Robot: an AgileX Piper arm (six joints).
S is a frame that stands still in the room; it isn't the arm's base.
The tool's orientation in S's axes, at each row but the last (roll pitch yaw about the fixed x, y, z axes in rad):
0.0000 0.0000 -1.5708
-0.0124 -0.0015 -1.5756
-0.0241 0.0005 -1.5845
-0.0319 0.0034 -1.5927
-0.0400 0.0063 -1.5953
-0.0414 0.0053 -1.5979
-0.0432 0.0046 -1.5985
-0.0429 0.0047 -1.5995
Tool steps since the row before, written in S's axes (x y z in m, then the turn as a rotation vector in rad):
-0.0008 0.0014 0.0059 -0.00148 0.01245 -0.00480
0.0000 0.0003 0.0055 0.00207 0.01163 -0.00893
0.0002 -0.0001 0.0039 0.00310 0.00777 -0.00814
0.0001 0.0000 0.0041 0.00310 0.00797 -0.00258
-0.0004 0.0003 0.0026 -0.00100 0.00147 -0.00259
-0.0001 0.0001 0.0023 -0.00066 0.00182 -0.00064
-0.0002 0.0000 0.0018 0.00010 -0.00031 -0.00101
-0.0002 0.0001 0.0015 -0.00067 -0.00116 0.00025
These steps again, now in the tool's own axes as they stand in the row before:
-0.0014 -0.0008 0.0059 -0.01245 -0.00148 -0.00480
-0.0003 -0.0001 0.0055 -0.01165 0.00212 -0.00889
0.0001 0.0001 0.0039 -0.00781 0.00319 -0.00807
0.0000 0.0000 0.0041 -0.00803 0.00301 -0.00251
-0.0003 -0.0005 0.0026 -0.00143 -0.00093 -0.00264
-0.0001 -0.0002 0.0023 -0.00180 -0.00068 -0.00068
0.0000 -0.0003 0.0018 0.00031 0.00015 -0.00100
-0.0001 -0.0003 0.0015 0.00118 -0.00065 0.00023

